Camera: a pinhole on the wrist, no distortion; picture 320 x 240 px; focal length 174.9 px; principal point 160.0 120.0 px. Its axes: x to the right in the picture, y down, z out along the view. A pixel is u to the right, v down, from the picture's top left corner.
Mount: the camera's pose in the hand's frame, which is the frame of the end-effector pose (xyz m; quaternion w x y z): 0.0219 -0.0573 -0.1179 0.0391 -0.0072 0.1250 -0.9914
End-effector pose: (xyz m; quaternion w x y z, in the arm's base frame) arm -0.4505 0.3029 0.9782 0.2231 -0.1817 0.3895 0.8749
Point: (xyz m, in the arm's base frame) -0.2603 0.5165 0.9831
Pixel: 248 174
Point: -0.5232 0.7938 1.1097
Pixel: 135 113
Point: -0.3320 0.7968 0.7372
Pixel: outside the picture
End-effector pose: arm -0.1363 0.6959 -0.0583 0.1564 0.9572 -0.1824 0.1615
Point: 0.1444 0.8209 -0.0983
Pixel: 35 229
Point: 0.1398 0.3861 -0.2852
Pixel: 67 16
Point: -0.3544 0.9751 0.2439
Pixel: behind the camera
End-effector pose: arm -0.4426 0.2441 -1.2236 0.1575 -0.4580 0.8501 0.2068
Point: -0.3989 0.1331 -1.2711
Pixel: 82 151
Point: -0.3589 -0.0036 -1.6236
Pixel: 40 185
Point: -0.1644 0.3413 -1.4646
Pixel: 219 147
